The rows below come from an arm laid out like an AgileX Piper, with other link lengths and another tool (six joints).
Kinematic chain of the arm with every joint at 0, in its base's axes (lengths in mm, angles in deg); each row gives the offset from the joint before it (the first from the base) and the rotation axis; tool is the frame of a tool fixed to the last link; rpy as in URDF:
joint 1: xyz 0 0 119.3 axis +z
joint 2: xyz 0 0 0 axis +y
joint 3: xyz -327.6 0 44.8 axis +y
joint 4: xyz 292.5 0 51.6 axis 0.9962 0 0.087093
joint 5: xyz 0 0 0 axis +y
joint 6: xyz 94.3 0 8.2 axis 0.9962 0 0.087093
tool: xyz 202.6 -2 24.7 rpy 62.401 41.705 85.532
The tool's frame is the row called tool.
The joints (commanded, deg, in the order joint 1, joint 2, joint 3, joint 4, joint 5, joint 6), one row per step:
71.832 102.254 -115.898 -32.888 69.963 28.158
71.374 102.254 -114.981 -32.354 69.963 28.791
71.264 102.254 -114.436 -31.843 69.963 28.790
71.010 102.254 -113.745 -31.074 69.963 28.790
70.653 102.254 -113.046 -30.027 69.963 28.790
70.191 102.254 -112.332 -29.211 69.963 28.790
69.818 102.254 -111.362 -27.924 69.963 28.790
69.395 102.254 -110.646 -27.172 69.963 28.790
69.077 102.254 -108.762 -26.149 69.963 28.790
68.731 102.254 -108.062 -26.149 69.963 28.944
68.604 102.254 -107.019 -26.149 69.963 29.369
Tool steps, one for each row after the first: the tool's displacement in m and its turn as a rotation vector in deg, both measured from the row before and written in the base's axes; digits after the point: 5 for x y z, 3 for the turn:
0.00163 -0.00261 -0.00853 -0.291 1.013 -0.700
-0.00115 -0.00026 -0.00555 -0.361 0.636 0.044
-0.00099 -0.00081 -0.00731 -0.416 0.920 -0.031
-0.00123 -0.00093 -0.00800 -0.330 1.179 -0.066
0.00041 -0.00210 -0.00750 -0.409 0.980 -0.245
-0.00237 -0.00121 -0.01052 -0.486 1.502 -0.049
0.00013 -0.00222 -0.00724 -0.417 0.934 -0.244
-0.00283 -0.00370 -0.01677 -1.407 1.602 -0.097
0.00222 -0.00353 -0.00536 -0.566 0.301 -0.463
0.00008 -0.00324 -0.00794 -0.732 0.508 -0.454

